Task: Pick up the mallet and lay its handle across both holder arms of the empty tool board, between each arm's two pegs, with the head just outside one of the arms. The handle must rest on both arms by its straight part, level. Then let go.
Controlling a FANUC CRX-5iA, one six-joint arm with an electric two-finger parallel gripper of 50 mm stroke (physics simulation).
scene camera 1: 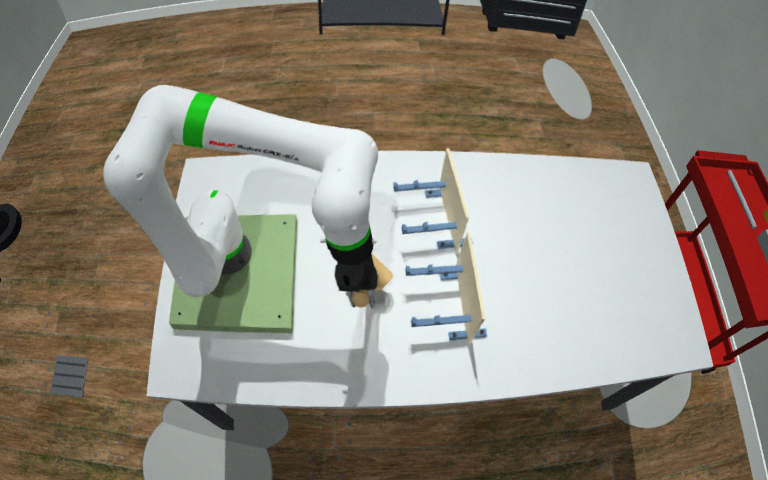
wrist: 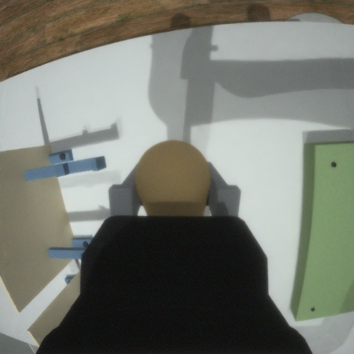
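Where they show: arm's base at its link origin: [scene camera 1: 228, 252].
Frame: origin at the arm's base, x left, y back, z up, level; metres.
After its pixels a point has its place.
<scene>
The tan mallet [scene camera 1: 360, 298] {z 0.235, x -0.284, y -0.377 m} [wrist: 173, 175] is between the fingers of my gripper [scene camera 1: 362, 300] {z 0.168, x -0.269, y -0.386 m} [wrist: 174, 174], which is shut on it. Its rounded end faces the wrist camera; a wider tan part shows behind the gripper in the scene view. The rest is hidden by the gripper body. The gripper is left of the holder arms in the scene view, above the table. A near tool board [scene camera 1: 471, 283] {z 0.109, x -0.212, y -0.674 m} [wrist: 30, 225] has two blue arms, the front arm [scene camera 1: 440, 320] {z 0.046, x -0.283, y -0.589 m} [wrist: 82, 166] and the rear arm [scene camera 1: 433, 270] {z 0.046, x -0.132, y -0.592 m} [wrist: 66, 252]. A far tool board [scene camera 1: 454, 195] {z 0.101, x 0.077, y -0.682 m} also has two blue arms. No tool lies on these arms.
The boards stand upright, end to end, on the white table [scene camera 1: 566, 254] {z -0.040, x -0.077, y -1.061 m} [wrist: 260, 165]. The robot's green base plate [scene camera 1: 266, 305] {z 0.001, x -0.181, y -0.121 m} [wrist: 330, 225] is to the left in the scene view. A red cart [scene camera 1: 730, 243] stands beyond the table's right edge.
</scene>
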